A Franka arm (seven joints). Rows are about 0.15 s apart.
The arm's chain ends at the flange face. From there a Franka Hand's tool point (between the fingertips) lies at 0.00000 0.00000 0.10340 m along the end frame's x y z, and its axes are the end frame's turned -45 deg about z.
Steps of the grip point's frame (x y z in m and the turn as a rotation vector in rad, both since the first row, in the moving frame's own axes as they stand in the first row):
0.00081 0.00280 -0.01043 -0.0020 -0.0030 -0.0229
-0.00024 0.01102 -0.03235 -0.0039 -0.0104 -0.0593
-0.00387 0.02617 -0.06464 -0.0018 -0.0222 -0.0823
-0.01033 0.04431 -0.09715 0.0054 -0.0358 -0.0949
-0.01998 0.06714 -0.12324 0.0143 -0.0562 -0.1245
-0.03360 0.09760 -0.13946 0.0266 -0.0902 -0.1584
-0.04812 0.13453 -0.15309 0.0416 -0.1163 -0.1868
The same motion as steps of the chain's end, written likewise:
0.00262 0.00104 -0.01043 -0.0035 -0.0007 -0.0229
0.00807 0.00690 -0.03234 -0.0101 -0.0046 -0.0593
0.01719 0.01943 -0.06461 -0.0170 -0.0144 -0.0823
0.02693 0.03627 -0.09708 -0.0215 -0.0291 -0.0949
0.03830 0.05823 -0.12307 -0.0296 -0.0499 -0.1245
0.05338 0.08747 -0.13900 -0.0450 -0.0826 -0.1584
0.07204 0.12266 -0.15230 -0.0528 -0.1117 -0.1868

